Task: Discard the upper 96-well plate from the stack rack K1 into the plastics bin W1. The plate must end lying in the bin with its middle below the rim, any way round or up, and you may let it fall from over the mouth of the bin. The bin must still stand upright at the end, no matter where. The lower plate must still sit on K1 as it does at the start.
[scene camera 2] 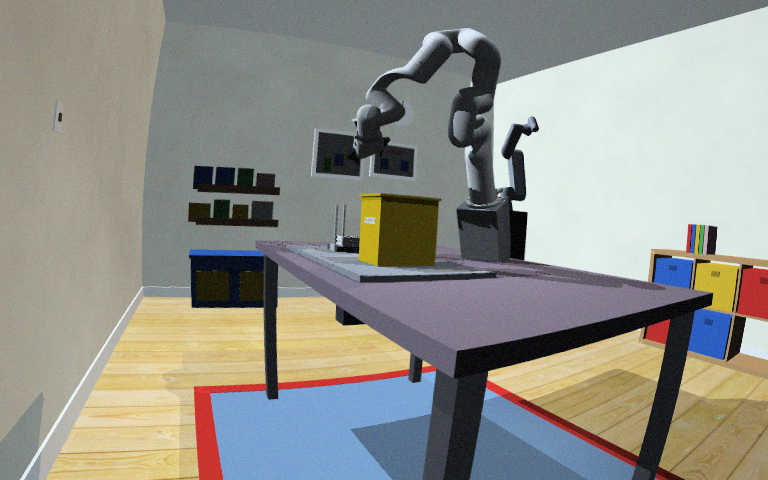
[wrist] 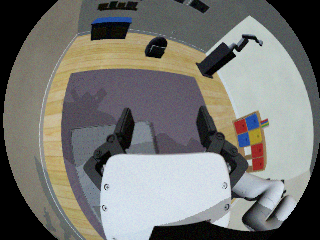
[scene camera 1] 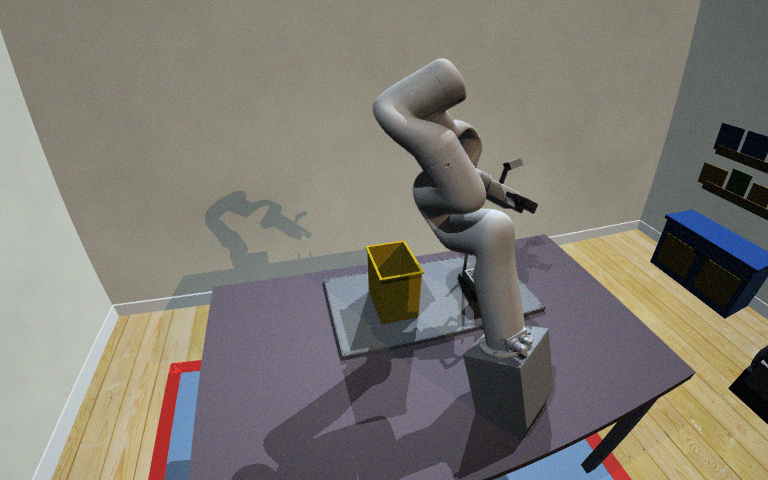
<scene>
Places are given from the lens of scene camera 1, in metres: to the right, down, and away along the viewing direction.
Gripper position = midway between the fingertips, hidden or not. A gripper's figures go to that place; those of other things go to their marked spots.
my gripper (scene camera 1: 529,209): 0.44, -0.09, 1.03
yellow plastics bin W1 (scene camera 1: 396,297): 0.04, 0.17, 1.05
</scene>
